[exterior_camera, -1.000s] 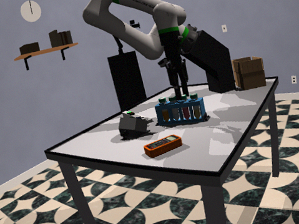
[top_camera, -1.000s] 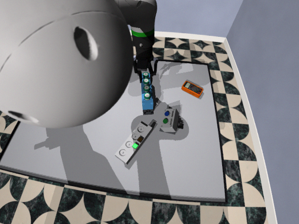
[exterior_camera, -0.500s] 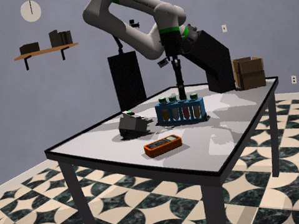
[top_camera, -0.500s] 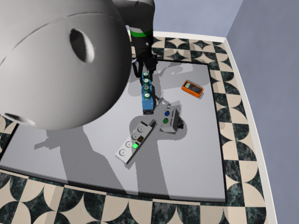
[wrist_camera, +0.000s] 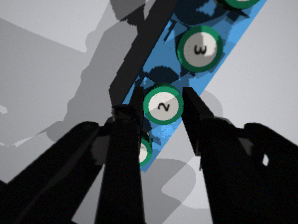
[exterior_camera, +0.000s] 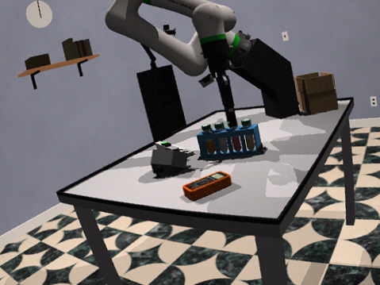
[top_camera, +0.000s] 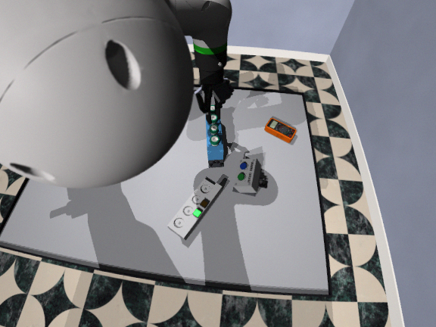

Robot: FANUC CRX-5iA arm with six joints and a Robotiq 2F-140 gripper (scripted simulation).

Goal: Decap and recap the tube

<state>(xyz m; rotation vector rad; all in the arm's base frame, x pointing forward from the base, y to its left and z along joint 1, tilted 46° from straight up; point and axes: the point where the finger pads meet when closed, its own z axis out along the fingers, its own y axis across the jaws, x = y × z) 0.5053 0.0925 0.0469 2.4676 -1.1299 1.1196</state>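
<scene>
My gripper is now 3 cm above the cap. From my hand the other things lie so: green ready key 24 cm to the right, 9 cm ahead, 7 cm below; then blue cycle key 19 cm to the right, 10 cm ahead, 7 cm below; then key housing 22 cm to the right, 11 cm ahead, 9 cm below.
</scene>
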